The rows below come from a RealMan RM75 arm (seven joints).
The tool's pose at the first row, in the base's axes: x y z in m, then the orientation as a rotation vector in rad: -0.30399 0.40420 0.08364 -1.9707 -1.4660 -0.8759
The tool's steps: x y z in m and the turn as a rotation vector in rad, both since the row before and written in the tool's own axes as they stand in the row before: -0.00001 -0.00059 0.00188 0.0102 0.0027 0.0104; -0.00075 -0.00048 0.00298 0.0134 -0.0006 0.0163; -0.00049 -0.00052 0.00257 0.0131 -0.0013 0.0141; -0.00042 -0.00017 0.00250 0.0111 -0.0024 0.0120; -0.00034 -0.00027 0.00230 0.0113 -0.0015 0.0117; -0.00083 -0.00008 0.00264 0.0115 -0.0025 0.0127; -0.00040 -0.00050 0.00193 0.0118 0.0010 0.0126; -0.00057 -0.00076 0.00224 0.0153 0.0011 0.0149; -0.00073 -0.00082 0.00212 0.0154 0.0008 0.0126; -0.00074 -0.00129 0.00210 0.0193 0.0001 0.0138; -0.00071 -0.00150 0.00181 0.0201 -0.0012 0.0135
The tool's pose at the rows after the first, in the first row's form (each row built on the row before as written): -0.30421 0.40574 0.08243 -1.9673 -1.4547 -0.8646; -0.30430 0.40762 0.07995 -1.9671 -1.4392 -0.8451; -0.30449 0.40937 0.07795 -1.9662 -1.4265 -0.8263; -0.30438 0.41103 0.07603 -1.9662 -1.4164 -0.8093; -0.30440 0.41262 0.07431 -1.9652 -1.4061 -0.7931; -0.30436 0.41412 0.07198 -1.9652 -1.3953 -0.7754; -0.30472 0.41546 0.07050 -1.9625 -1.3826 -0.7607; -0.30537 0.41701 0.06874 -1.9582 -1.3678 -0.7421; -0.30617 0.41840 0.06698 -1.9526 -1.3556 -0.7243; -0.30746 0.41990 0.06534 -1.9450 -1.3430 -0.7023; -0.30900 0.42125 0.06399 -1.9372 -1.3315 -0.6788
